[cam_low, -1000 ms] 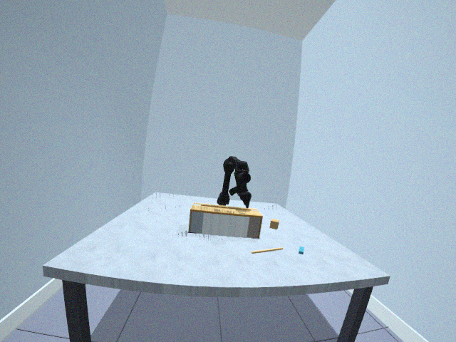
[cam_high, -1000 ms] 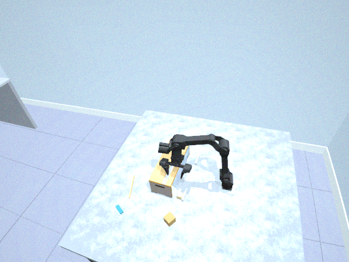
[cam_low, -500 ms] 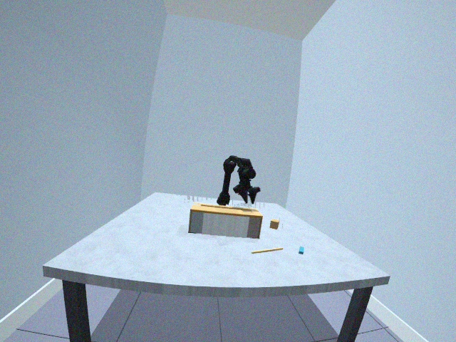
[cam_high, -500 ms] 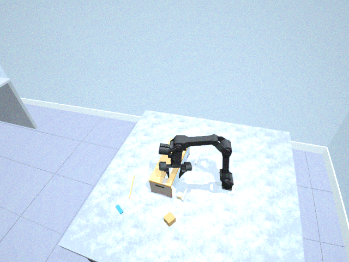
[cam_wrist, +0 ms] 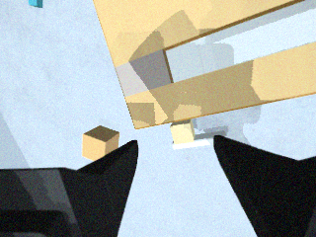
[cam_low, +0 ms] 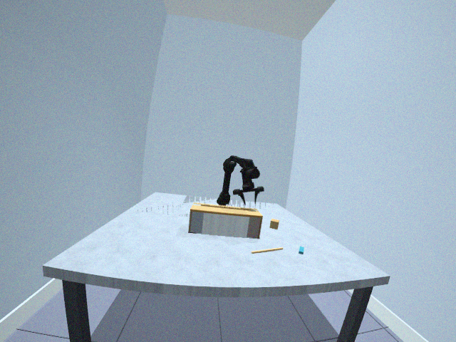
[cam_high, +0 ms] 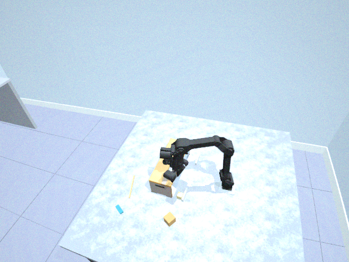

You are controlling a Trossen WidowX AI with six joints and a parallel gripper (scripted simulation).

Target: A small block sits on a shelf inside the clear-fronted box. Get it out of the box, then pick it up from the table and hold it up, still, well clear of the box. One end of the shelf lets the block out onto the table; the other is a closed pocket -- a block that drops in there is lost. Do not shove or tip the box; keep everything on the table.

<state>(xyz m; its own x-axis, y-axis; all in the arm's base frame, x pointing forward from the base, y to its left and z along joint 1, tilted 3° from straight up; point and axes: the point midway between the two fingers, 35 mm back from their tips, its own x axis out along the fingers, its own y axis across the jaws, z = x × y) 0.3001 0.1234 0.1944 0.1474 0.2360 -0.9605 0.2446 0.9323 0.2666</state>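
Now: the tan block 13 cm below my gripper tip, 4 cm behind it and 2 cm to the left of it. Round my gripper tip: box (15 cm to the right, 9 cm below, 4 cm ahead); then thin yellow stick (29 cm ahead, 15 cm below, 3 cm to the left).
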